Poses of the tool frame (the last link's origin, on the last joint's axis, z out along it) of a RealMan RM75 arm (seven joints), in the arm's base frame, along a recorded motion.
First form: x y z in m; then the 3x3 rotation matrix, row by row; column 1 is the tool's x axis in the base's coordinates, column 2 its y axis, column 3 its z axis. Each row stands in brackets.
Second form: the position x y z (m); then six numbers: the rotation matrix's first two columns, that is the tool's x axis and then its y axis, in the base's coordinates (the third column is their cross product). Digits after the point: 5 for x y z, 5 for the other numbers.
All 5 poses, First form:
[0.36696, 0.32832, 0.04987], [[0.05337, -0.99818, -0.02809], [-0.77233, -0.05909, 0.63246], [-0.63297, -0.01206, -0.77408]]
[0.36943, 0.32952, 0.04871], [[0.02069, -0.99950, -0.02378], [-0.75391, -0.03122, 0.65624], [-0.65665, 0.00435, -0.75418]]
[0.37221, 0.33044, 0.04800], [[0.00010, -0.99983, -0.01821], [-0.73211, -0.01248, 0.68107], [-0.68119, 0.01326, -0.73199]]
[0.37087, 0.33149, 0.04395], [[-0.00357, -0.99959, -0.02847], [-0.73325, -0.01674, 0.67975], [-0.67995, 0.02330, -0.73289]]
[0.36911, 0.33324, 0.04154], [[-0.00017, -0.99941, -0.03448], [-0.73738, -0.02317, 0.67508], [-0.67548, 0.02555, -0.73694]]
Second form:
0.36696, 0.32832, 0.04987, 0.05337, -0.77233, -0.63297, -0.99818, -0.05909, -0.01206
0.36943, 0.32952, 0.04871, 0.02069, -0.75391, -0.65665, -0.99950, -0.03122, 0.00435
0.37221, 0.33044, 0.04800, 0.00010, -0.73211, -0.68119, -0.99983, -0.01248, 0.01326
0.37087, 0.33149, 0.04395, -0.00357, -0.73325, -0.67995, -0.99959, -0.01674, 0.02330
0.36911, 0.33324, 0.04154, -0.00017, -0.73738, -0.67548, -0.99941, -0.02317, 0.02555

